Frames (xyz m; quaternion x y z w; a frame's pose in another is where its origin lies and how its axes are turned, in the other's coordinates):
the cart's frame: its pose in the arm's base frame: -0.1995 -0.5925 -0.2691 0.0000 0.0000 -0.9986 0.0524
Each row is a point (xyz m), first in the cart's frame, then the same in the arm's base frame.
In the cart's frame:
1: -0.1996 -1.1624 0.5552
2: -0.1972 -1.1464 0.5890
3: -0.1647 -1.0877 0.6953
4: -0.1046 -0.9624 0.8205
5: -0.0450 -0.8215 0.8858
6: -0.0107 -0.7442 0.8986
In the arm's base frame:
1: -0.1227 0.5844 0.2861
2: -0.1234 0.5682 0.3199
3: -0.1495 0.5065 0.4262
4: -0.1962 0.3756 0.5514
5: -0.2407 0.2292 0.6167
6: -0.2667 0.1487 0.6295

